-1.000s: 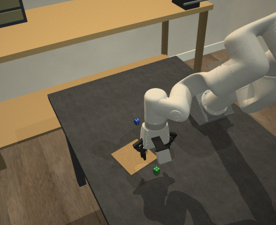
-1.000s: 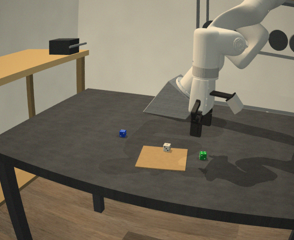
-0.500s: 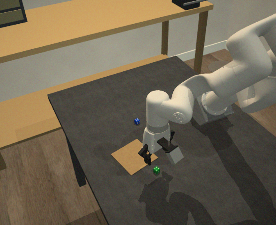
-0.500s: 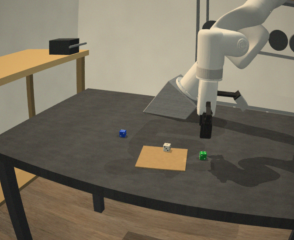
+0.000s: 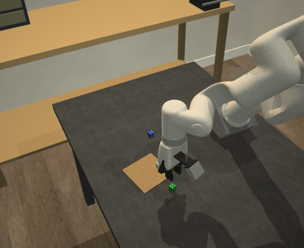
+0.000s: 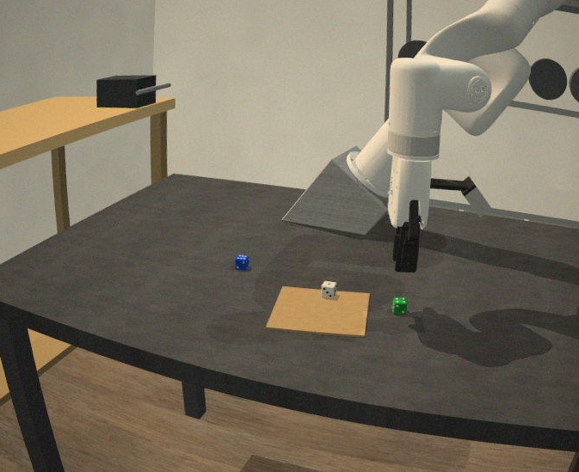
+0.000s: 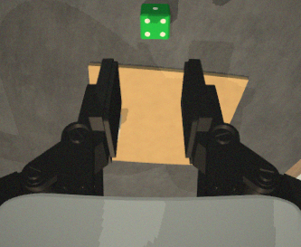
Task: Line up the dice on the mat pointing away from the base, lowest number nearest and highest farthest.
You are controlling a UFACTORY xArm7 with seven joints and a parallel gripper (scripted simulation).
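Now: hand 9 cm above the green die. Also, from my hand: white die: 12 cm to the right, 8 cm below; then tan square mat: 11 cm to the right, 9 cm below, 5 cm ahead; then blue die: 29 cm to the right, 9 cm below, 5 cm behind.
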